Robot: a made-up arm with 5 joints.
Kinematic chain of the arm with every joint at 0, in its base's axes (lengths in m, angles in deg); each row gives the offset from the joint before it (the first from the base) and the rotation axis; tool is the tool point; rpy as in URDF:
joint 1: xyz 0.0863 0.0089 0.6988 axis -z
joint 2: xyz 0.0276 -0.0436 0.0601 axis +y
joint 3: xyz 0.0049 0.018 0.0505 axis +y
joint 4: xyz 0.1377 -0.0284 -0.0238 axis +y
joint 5: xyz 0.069 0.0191 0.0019 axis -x
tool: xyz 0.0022 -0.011 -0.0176 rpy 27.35 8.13 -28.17
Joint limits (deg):
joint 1: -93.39..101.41
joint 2: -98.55..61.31
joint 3: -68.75..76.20
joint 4: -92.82..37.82
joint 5: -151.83..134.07
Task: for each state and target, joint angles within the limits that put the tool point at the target. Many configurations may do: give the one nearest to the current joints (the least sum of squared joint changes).
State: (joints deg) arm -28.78 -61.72 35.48 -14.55 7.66
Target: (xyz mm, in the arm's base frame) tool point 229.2 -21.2 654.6
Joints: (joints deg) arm -6.42 -44.47 67.30 34.48 -0.01
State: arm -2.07 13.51 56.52 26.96 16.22
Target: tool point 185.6 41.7 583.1
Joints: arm -46.39 42.28 27.65 7.96 11.84
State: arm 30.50 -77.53 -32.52 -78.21 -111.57
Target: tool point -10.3 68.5 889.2
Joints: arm 38.92 -79.35 -30.19 -88.66 -114.84
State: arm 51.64 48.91 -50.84 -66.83 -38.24
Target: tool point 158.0 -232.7 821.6
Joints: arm 65.95 49.83 -49.00 -69.71 -37.33
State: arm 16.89 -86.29 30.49 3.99 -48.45
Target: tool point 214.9 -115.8 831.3
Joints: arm 34.67 -84.49 48.54 20.83 -47.38
